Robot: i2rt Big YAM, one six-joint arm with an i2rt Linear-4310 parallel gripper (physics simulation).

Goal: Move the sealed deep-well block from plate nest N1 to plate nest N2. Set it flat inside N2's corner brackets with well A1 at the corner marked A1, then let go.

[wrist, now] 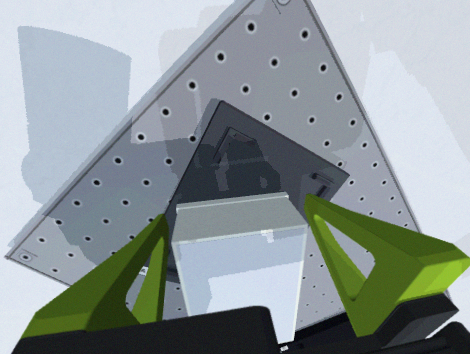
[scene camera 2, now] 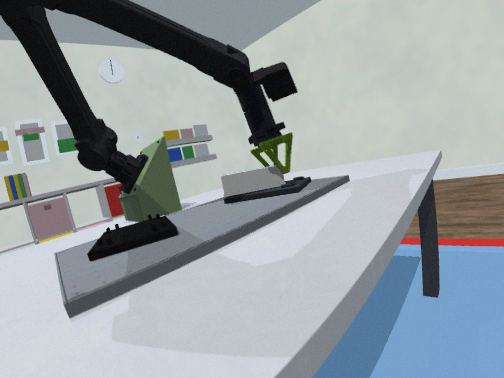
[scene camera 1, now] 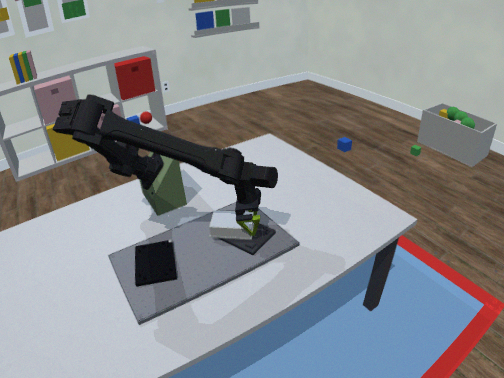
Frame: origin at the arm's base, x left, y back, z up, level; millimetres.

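Where they show: gripper, fingertip midpoint: (wrist: 237,210) (scene camera 2: 280,173) (scene camera 1: 253,225); arm's base at its link origin: (scene camera 2: 135,174) (scene camera 1: 153,171).
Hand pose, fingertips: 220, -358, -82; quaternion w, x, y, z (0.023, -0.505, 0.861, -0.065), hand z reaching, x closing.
Each offset is from my fingertips to the centre of the thing, as dx, dy, dz. "spot": to the spot under its first point. Level surfaces: height alone.
The white sealed block {-56, +35, +1} (scene camera 1: 222,227) (scene camera 2: 250,182) (wrist: 240,255) sits on the dark grey nest {-31, +13, -26} (scene camera 1: 253,246) (scene camera 2: 265,193) (wrist: 290,155), turned askew to it and overhanging an edge. Its seating on the corner brackets is hard to tell. An A1 tag {spot: -15, +105, -22} (wrist: 144,270) shows near the left finger in the wrist view. The black nest {-320, +21, -24} (scene camera 1: 155,262) (scene camera 2: 132,241) holds no block and stands at the board's other end. I cannot read which nest is N1 or N2. My gripper (scene camera 1: 252,232) (scene camera 2: 279,171) (wrist: 237,210) is open, its green fingertips on either side of one end of the block, with gaps.
Both nests stand on a grey perforated board {-178, +10, -40} (scene camera 1: 200,270) (scene camera 2: 210,220) (wrist: 295,107) on the white table {dz -47} (scene camera 1: 320,200) (scene camera 2: 225,310). A tall green wedge-shaped stand (scene camera 1: 170,187) (scene camera 2: 162,187) rises behind the board, beside the arm's base.
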